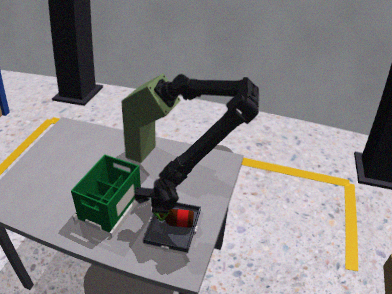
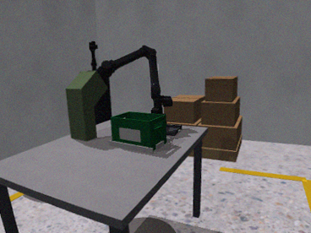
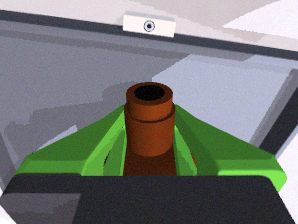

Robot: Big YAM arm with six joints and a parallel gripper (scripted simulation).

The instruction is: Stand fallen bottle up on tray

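The brown bottle lies 5 cm to the left of my hand and 1 cm behind it. The rest, counted from my hand: green crate 26 cm to the right, 4 cm above, 1 cm behind; dark tray 5 cm to the left, 3 cm below.
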